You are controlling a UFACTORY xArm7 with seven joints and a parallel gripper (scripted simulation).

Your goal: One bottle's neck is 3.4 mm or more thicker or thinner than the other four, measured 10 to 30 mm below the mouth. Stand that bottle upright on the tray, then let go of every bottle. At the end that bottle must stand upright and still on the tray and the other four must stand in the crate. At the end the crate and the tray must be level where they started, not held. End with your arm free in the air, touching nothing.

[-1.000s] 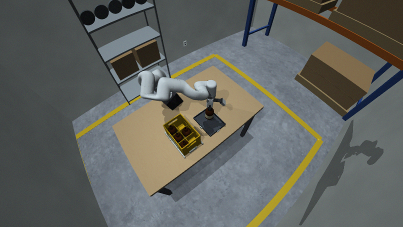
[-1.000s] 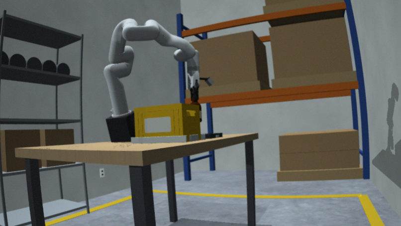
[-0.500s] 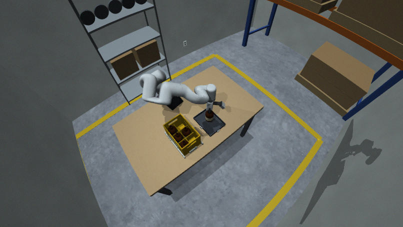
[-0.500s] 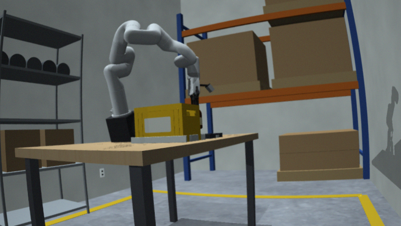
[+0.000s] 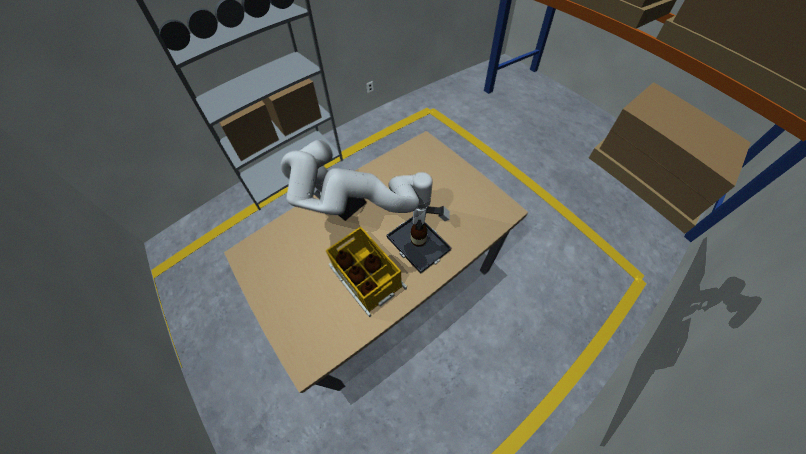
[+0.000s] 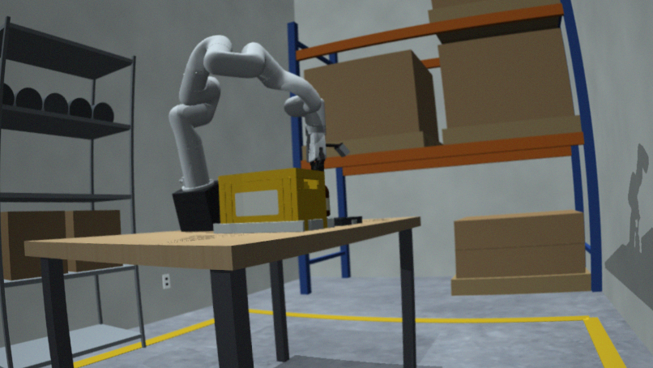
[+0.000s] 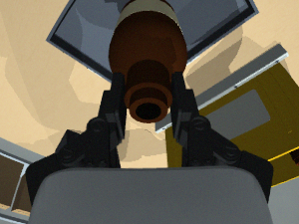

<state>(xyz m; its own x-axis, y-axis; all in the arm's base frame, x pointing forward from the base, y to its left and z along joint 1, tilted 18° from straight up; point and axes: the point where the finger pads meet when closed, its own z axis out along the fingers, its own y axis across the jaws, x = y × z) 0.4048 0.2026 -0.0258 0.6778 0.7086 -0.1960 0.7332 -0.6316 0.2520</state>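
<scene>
The bottle is 7 cm below my hand. The rest, counted from my hand: tray 17 cm below; then crate 29 cm to the right, 10 cm below.
</scene>
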